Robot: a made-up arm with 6 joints.
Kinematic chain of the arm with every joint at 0, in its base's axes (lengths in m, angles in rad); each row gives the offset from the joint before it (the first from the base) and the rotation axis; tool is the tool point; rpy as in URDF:
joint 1: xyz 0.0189 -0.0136 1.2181 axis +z
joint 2: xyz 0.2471 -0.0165 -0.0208 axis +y
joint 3: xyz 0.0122 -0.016 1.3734 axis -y
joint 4: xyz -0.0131 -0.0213 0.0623 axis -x
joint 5: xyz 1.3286 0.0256 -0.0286 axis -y
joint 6: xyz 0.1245 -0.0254 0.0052 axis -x
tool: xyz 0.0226 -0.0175 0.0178 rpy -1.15 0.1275 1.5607
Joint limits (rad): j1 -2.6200..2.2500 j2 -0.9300..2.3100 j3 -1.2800..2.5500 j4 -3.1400..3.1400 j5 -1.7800..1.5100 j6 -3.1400..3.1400
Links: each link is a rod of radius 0.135 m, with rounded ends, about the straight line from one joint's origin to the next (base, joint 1, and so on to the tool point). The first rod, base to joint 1, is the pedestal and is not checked.
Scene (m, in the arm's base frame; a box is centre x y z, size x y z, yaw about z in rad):
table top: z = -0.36
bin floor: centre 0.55 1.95 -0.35 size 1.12 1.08 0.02 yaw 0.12
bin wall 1: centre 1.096 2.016 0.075 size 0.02 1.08 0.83 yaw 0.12
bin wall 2: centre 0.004 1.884 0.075 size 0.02 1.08 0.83 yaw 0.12
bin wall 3: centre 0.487 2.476 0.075 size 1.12 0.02 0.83 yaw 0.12
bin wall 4: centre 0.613 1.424 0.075 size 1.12 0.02 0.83 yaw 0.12
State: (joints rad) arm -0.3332 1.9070 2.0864 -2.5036 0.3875 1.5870
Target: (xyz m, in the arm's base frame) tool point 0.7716 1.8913 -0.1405
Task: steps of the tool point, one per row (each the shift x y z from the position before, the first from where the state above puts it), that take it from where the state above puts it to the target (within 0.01 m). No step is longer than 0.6 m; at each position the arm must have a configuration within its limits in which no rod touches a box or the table.
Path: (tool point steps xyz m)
1: 0.2254 0.5500 -0.0515
2: 0.0580 0.5949 -0.0468
3: -0.1143 0.5836 -0.0400
4: -0.2729 0.5189 -0.0305
5: -0.4011 0.4075 -0.0193
6: -0.4857 0.2634 -0.0063
7: -0.5184 0.1021 0.0081
8: -0.4975 -0.0579 0.0229
9: 0.0212 0.0639 -0.3168
10: 0.0006 0.0013 -0.3388
11: -0.0219 -0.0653 -0.3461

